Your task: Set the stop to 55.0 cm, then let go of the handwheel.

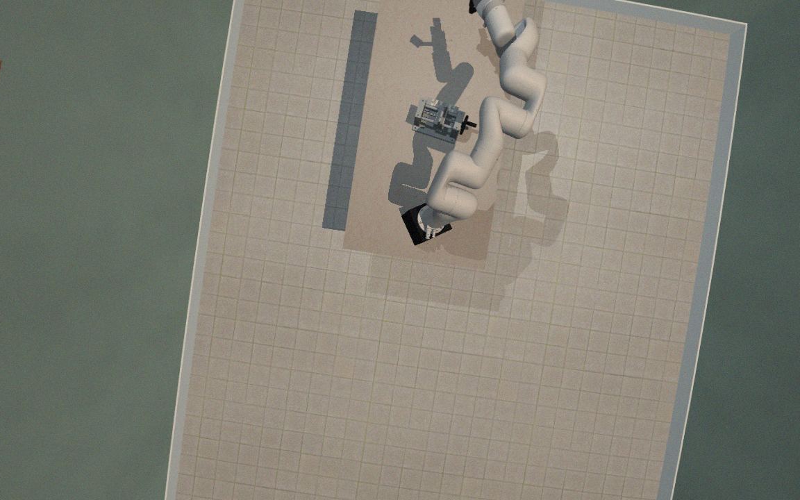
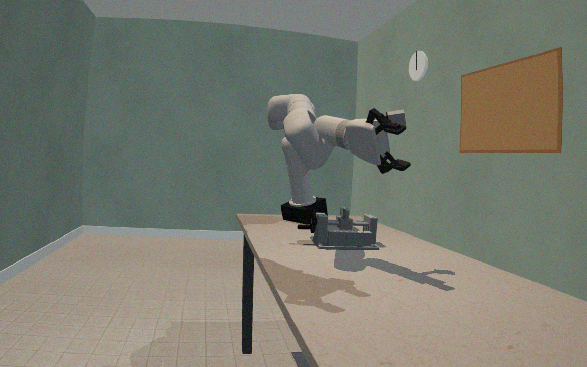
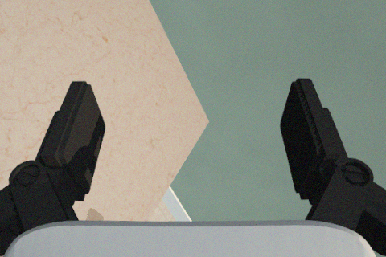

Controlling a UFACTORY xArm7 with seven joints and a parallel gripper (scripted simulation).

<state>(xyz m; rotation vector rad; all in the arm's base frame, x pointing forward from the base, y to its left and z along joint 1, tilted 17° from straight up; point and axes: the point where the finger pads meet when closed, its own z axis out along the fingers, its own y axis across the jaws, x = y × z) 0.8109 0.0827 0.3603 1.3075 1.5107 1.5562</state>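
My gripper is now 420 mm past the crank handle, 100 mm to the left of it and 260 mm above it. Also, from my hand: black handwheel: 420 mm behind, 90 mm to the right, 250 mm below; then stop block: 410 mm behind, 40 mm to the left, 220 mm below.
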